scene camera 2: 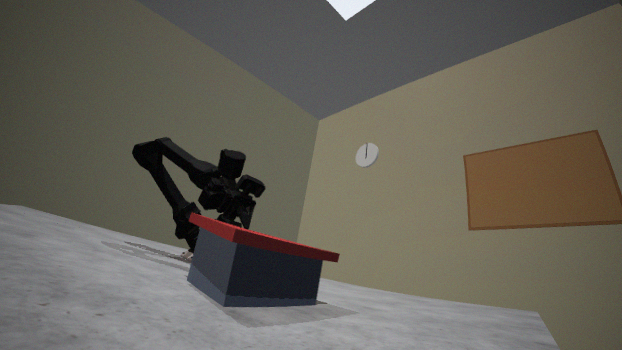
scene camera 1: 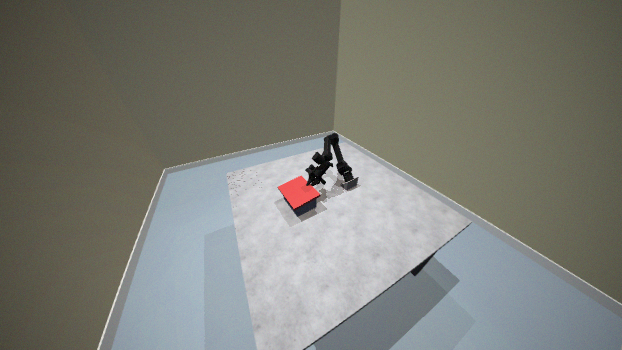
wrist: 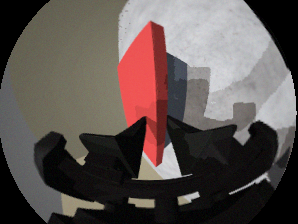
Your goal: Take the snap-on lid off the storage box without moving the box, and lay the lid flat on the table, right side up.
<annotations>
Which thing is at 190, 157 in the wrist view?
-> My gripper.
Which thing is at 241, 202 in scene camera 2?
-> My gripper.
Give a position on a red lid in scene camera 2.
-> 232, 233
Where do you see a storage box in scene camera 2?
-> At 234, 275
</annotations>
